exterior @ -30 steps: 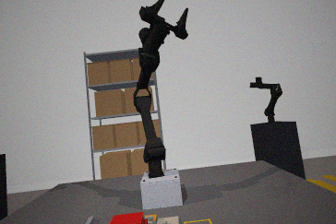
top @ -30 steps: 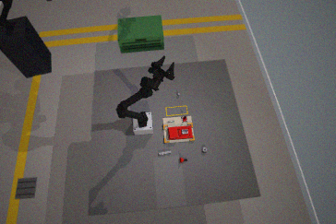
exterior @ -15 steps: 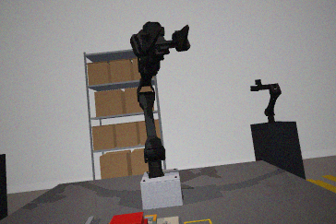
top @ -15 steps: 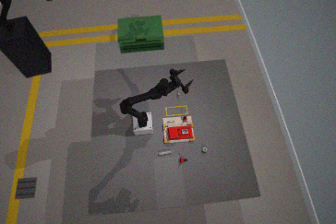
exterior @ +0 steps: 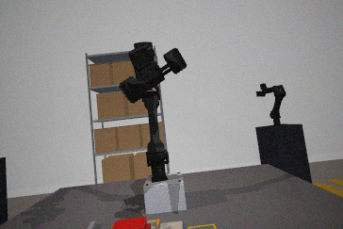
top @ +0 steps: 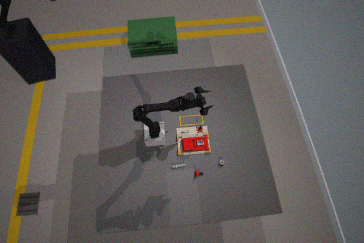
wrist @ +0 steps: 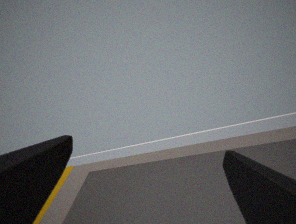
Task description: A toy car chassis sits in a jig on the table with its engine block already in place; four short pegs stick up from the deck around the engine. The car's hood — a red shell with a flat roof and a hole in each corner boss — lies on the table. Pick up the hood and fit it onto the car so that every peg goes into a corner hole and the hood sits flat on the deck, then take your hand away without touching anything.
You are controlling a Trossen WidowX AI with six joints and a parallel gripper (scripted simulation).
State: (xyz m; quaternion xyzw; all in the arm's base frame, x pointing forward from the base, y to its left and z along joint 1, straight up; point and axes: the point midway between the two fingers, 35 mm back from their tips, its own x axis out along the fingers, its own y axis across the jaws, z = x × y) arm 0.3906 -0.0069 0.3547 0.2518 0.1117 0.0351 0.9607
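My gripper tip is now 20 cm past the red hood, 12 cm to the left of it and 41 cm above it. Round my gripper tip: grey wheel: 1 cm ahead, 32 cm to the right, 44 cm below; then grey engine block: 10 cm behind, 13 cm to the right, 42 cm below.
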